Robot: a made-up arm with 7 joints. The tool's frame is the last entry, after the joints.
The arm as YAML. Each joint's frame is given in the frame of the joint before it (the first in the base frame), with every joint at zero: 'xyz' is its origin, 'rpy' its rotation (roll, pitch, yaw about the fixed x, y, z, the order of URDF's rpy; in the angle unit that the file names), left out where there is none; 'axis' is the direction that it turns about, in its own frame. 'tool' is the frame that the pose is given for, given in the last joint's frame.
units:
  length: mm
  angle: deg
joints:
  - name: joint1
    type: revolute
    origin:
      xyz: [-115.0, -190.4, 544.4]
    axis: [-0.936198, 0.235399, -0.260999]
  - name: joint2
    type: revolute
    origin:
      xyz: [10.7, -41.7, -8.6]
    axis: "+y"
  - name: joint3
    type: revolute
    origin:
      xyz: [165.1, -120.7, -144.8]
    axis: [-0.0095, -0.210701, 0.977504]
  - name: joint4
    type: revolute
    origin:
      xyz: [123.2, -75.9, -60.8]
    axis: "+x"
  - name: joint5
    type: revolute
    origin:
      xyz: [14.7, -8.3, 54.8]
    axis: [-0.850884, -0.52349, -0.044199]
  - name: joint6
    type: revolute
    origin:
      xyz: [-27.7, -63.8, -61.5]
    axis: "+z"
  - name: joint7
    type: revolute
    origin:
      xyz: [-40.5, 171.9, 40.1]
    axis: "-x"
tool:
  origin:
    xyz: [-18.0, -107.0, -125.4]
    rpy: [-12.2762, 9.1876, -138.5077]
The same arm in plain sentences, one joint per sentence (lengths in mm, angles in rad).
The arm has seven revolute joints in a row. What follows holds with every joint at zero, and every direction is one of the base frame's. The first joint is mounted 115 mm along -x and 190.4 mm along -y and 544.4 mm along +z from the base frame's origin and rotates about the direction (-0.936198, 0.235399, -0.260999). The second joint is mounted 10.7 mm along +x and 41.7 mm along -y and 8.6 mm along -z from the first joint and rotates about +y. The third joint is mounted 165.1 mm along +x and 120.7 mm along -y and 144.8 mm along -z from the second joint and rotates about the direction (-0.0095, -0.210701, 0.977504). The fourth joint is mounted 123.2 mm along +x and 75.9 mm along -y and 60.8 mm along -z from the third joint and rotates about +x. The fifth joint is mounted 14.7 mm along +x and 8.3 mm along -y and 54.8 mm along +z from the fourth joint and rotates about the direction (-0.850884, -0.52349, -0.044199). The sixth joint is mounted 27.7 mm along -x and 63.8 mm along -y and 61.5 mm along -z from the fifth joint and rotates about +z. The seventh joint is mounted 40.5 mm along -x and 171.9 mm along +y and 40.1 mm along +z from the sixth joint and rotates about -x. The tool frame, which is the frame that the pose is given for, is mounted 18 mm along -x and 107 mm along -y and 125.4 mm along -z from the seventh joint; its axes are the base frame's turned by roll -0.2143, pitch 0.1604 and yaw -2.4174 rad (as in URDF: about the fixed x, then y, then z).
